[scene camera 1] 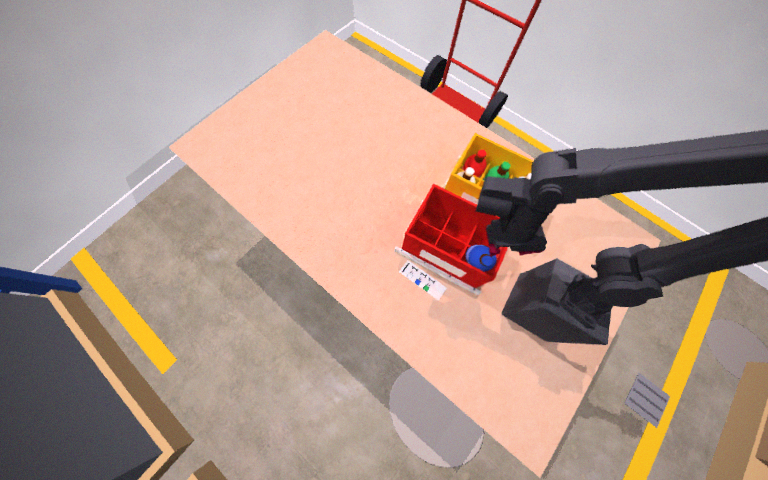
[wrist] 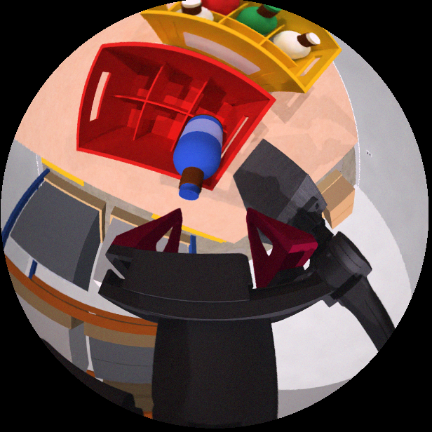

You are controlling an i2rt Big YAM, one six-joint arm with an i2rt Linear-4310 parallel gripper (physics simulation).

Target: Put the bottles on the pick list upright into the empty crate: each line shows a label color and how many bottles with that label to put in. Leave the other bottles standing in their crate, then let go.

Scene:
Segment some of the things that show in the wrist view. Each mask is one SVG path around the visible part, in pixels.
The gripper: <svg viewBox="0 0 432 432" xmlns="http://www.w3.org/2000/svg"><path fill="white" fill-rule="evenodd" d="M312 234L248 207L245 220L256 288L252 288L252 276L248 257L243 253L177 252L182 228L181 208L176 208L166 215L115 236L105 256L124 279L119 278L112 269L107 269L97 293L121 309L145 320L157 323L151 376L151 398L154 403L154 414L158 419L169 424L196 427L199 424L230 423L231 427L259 424L274 419L278 411L278 384L271 323L283 320L306 309L331 292L320 268L313 271L309 277L304 278L306 271L303 265L318 245ZM257 228L272 243L272 250L269 256L262 245ZM172 227L163 252L156 251L156 242Z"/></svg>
A blue bottle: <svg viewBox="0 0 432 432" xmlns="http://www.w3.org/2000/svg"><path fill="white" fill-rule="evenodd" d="M210 114L196 114L187 121L173 151L173 164L181 175L178 194L186 200L196 200L201 192L203 180L213 175L220 166L223 128L219 119Z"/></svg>

